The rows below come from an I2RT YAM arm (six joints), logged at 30 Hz.
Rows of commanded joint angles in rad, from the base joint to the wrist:
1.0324, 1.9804, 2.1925, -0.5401, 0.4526, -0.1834
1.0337, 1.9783, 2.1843, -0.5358, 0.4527, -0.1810
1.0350, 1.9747, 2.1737, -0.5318, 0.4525, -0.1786
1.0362, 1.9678, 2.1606, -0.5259, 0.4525, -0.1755
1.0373, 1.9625, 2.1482, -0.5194, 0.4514, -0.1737
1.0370, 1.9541, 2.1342, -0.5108, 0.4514, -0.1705
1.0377, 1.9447, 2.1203, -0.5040, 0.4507, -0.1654
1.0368, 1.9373, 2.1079, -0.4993, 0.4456, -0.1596
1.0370, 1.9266, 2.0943, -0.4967, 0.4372, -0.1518
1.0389, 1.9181, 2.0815, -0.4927, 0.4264, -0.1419
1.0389, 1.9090, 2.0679, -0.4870, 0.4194, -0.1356
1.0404, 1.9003, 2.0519, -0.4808, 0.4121, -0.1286
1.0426, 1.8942, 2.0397, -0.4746, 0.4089, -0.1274
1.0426, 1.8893, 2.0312, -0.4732, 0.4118, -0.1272
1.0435, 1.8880, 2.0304, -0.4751, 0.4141, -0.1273
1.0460, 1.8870, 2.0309, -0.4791, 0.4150, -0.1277
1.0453, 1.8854, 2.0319, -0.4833, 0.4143, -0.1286
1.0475, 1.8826, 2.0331, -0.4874, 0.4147, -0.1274
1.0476, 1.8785, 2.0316, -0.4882, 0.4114, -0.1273
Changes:
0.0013, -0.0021, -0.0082, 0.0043, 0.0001, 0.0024
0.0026, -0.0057, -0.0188, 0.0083, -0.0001, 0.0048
0.0038, -0.0126, -0.0319, 0.0142, -0.0001, 0.0079
0.0049, -0.0179, -0.0443, 0.0207, -0.0012, 0.0097
0.0046, -0.0263, -0.0583, 0.0293, -0.0012, 0.0129
0.0053, -0.0357, -0.0722, 0.0361, -0.0019, 0.0180
0.0044, -0.0431, -0.0846, 0.0408, -0.0070, 0.0238
0.0046, -0.0538, -0.0982, 0.0434, -0.0154, 0.0316
0.0065, -0.0623, -0.1110, 0.0474, -0.0262, 0.0415
0.0065, -0.0714, -0.1246, 0.0531, -0.0332, 0.0478
0.0080, -0.0801, -0.1406, 0.0593, -0.0405, 0.0548
0.0102, -0.0862, -0.1528, 0.0655, -0.0437, 0.0560
0.0102, -0.0911, -0.1613, 0.0669, -0.0408, 0.0562
0.0111, -0.0924, -0.1621, 0.0650, -0.0385, 0.0561
0.0136, -0.0934, -0.1616, 0.0610, -0.0376, 0.0557
0.0129, -0.0950, -0.1606, 0.0568, -0.0383, 0.0548
0.0151, -0.0978, -0.1594, 0.0527, -0.0379, 0.0560
0.0152, -0.1019, -0.1609, 0.0519, -0.0412, 0.0561

